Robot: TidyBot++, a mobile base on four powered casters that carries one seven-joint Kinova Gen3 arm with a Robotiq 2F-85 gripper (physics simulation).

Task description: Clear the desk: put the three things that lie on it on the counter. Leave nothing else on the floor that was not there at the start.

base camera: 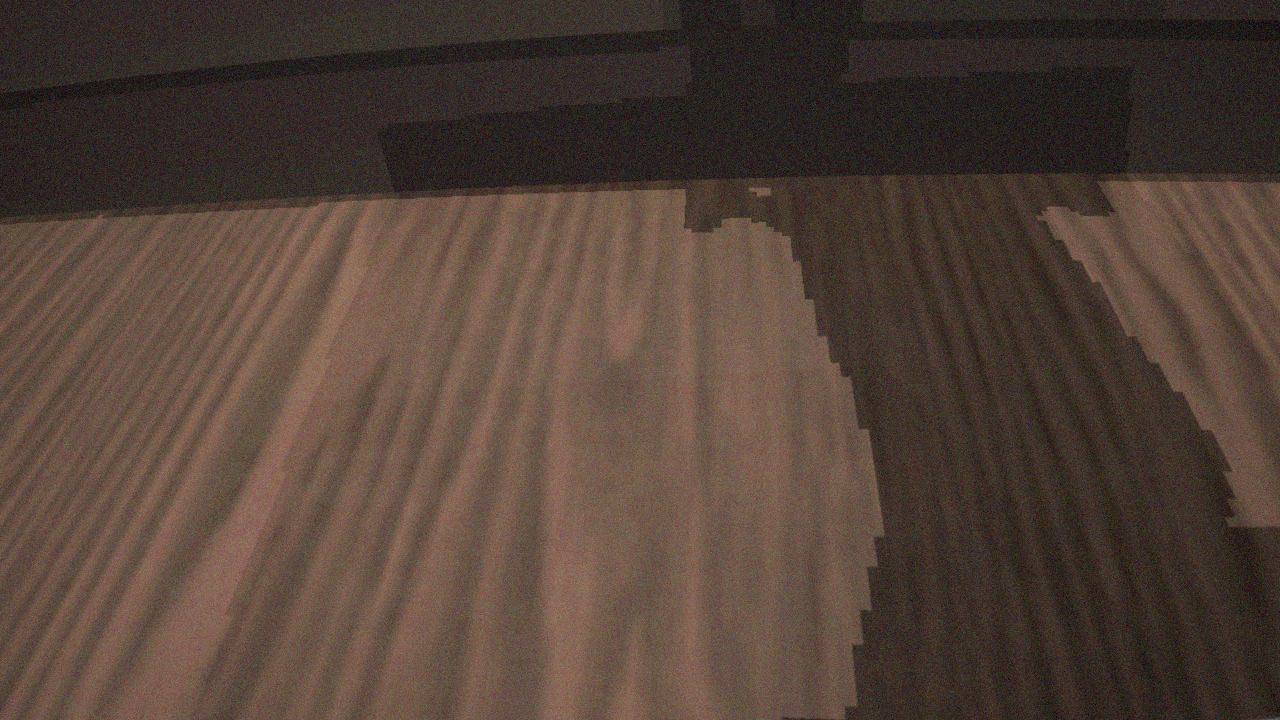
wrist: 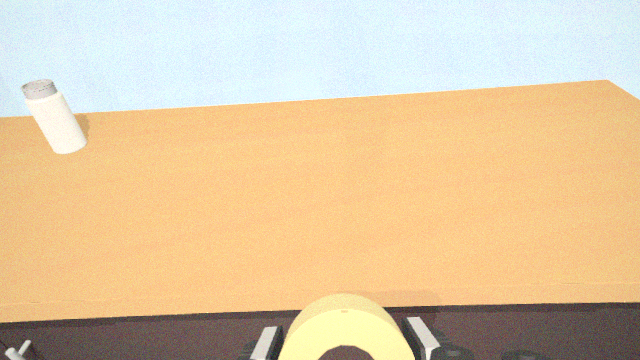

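Note:
My gripper is shut on a yellow roll with a round hole, at the bottom middle of the wrist view. The roll's top overlaps the front edge of the wooden counter in that view; its lower part is cut off by the frame. A white bottle with a grey lid stands upright on the counter near the back left. The desk does not show in the wrist view. The gripper does not show in the base camera view.
The counter's dark front rises from the wooden floor, with the arm's shadow across both. A pale handle sticks out at the wrist view's bottom left. A light blue wall is behind the counter.

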